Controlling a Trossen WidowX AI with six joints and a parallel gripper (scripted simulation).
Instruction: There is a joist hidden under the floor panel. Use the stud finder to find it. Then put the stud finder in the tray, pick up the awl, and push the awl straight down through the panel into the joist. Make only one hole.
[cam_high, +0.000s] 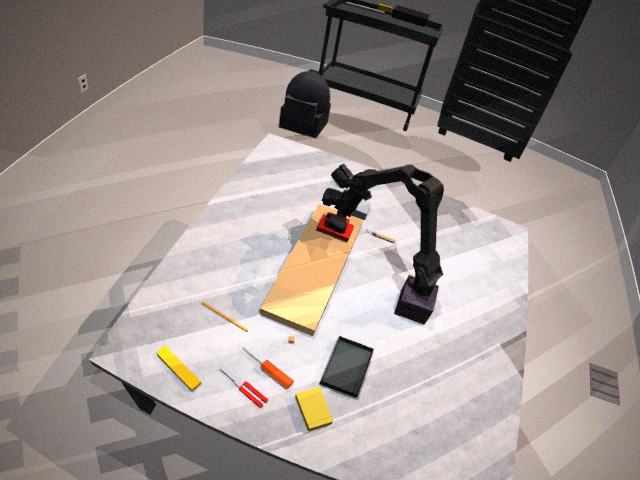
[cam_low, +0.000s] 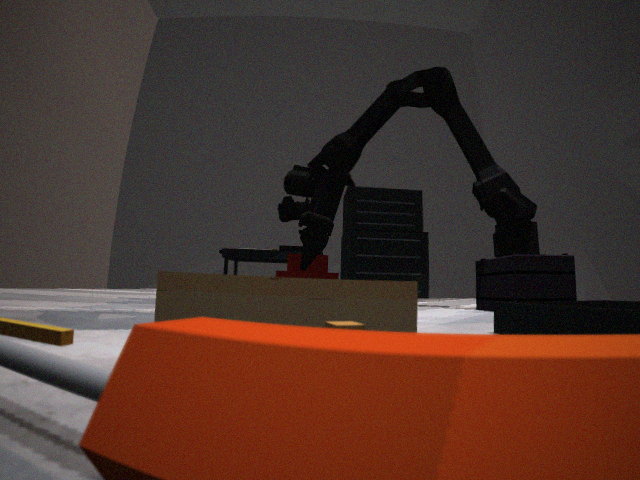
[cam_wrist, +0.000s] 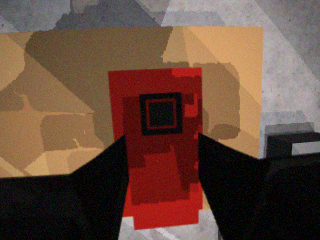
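Now: the dark flat tray 440 mm to the left of my gripper tip, 290 mm behind it and 50 mm below it. Also, from my gripper tip: awl (140 mm behind, 110 mm to the right, 60 mm below); grey box (190 mm to the right, 50 mm below, 30 mm behind); stud finder (20 mm above, 10 mm ahead).
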